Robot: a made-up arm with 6 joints. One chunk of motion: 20 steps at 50 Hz.
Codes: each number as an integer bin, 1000 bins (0 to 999) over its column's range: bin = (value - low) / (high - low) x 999, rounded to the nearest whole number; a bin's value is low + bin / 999 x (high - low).
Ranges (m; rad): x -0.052..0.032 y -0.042..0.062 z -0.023..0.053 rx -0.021..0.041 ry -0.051..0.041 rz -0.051..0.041
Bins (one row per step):
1: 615 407 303 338 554 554
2: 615 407 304 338 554 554
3: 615 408 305 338 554 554
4: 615 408 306 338 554 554
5: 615 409 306 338 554 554
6: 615 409 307 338 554 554
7: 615 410 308 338 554 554
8: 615 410 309 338 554 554
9: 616 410 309 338 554 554
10: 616 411 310 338 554 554
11: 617 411 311 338 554 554
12: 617 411 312 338 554 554
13: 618 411 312 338 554 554
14: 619 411 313 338 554 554
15: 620 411 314 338 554 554
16: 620 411 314 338 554 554
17: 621 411 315 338 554 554
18: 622 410 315 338 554 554
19: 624 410 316 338 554 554
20: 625 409 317 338 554 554
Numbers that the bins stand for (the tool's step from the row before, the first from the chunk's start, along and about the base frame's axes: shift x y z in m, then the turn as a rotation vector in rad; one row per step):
1: -0.00029 0.00037 0.00005 -0.00002 0.00002 0.00002
2: -0.00029 0.00037 0.00013 -0.00002 0.00002 0.00002
3: -0.00029 0.00047 0.00020 -0.00002 0.00002 0.00002
4: -0.00029 0.00047 0.00028 -0.00002 0.00002 0.00002
5: -0.00029 0.00058 0.00028 -0.00002 0.00002 0.00002
6: -0.00029 0.00058 0.00036 -0.00002 0.00002 0.00002
7: -0.00029 0.00068 0.00043 -0.00002 0.00002 0.00002
8: -0.00029 0.00068 0.00051 -0.00002 0.00002 0.00002
9: -0.00020 0.00068 0.00051 -0.00002 0.00002 0.00002
10: -0.00020 0.00079 0.00058 -0.00002 0.00002 0.00002
11: -0.00012 0.00079 0.00066 -0.00002 0.00002 0.00002
12: -0.00012 0.00079 0.00074 -0.00002 0.00002 0.00002
13: -0.00004 0.00079 0.00074 -0.00002 0.00002 0.00002
14: 0.00005 0.00079 0.00081 -0.00002 0.00002 0.00002
15: 0.00013 0.00079 0.00089 -0.00002 0.00002 0.00002
16: 0.00013 0.00079 0.00089 -0.00002 0.00002 0.00002
17: 0.00022 0.00079 0.00096 -0.00002 0.00002 0.00002
18: 0.00030 0.00068 0.00096 -0.00002 0.00002 0.00002
19: 0.00047 0.00068 0.00104 -0.00002 0.00002 0.00002
20: 0.00055 0.00058 0.00112 -0.00002 0.00002 0.00002

